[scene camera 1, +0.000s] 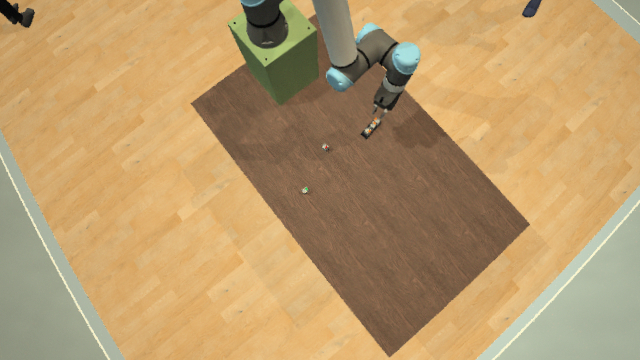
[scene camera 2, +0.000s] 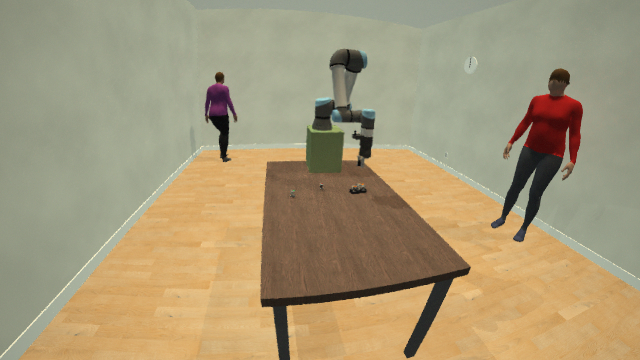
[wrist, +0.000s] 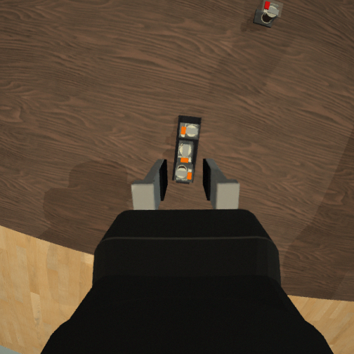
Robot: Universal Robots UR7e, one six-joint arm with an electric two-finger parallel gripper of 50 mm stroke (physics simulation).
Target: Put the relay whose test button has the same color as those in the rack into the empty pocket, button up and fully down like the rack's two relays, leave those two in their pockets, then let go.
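Pixels of known places: gripper, fingertip midpoint: (scene camera 1: 378, 114) (scene camera 2: 360, 166); arm's base at its link origin: (scene camera 1: 268, 30) (scene camera 2: 322, 128).
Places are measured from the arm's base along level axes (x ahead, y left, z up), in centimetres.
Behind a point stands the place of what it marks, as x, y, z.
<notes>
The black rack (scene camera 1: 365, 135) @[50.1, 2.0, -28.6] (wrist: 190, 119) lies on the table with three orange-button relays in a row, buttons up. In the wrist view the far relay (wrist: 190, 131) has its button at the left, the middle relay (wrist: 185, 150) has it at the near side, and the near relay (wrist: 182, 172) has it at the right. How deep the middle one sits cannot be told. My gripper (scene camera 1: 379, 113) @[49.6, 5.7, -14.3] (scene camera 2: 360, 162) @[49.6, 5.7, -14.3] (wrist: 184, 171) is open and empty, apart from the rack, above its near end. No empty pocket shows.
A red-button relay (scene camera 1: 325, 147) @[39.6, -15.0, -27.2] (scene camera 2: 321, 186) @[40.4, -15.1, -28.8] (wrist: 268, 14) and a green-button relay (scene camera 1: 305, 190) @[45.0, -35.1, -27.3] (scene camera 2: 292, 193) @[45.8, -35.3, -28.6] stand loose on the brown table (scene camera 1: 400, 225) @[86.0, -20.5, -31.6] (scene camera 2: 350, 240) @[93.8, -22.5, -31.5]. The green pedestal (scene camera 1: 295, 75) @[11.3, -0.5, -17.5] (scene camera 2: 325, 150) @[11.2, -1.1, -14.2] carries the arm. Two people stand on the floor away from the table.
</notes>
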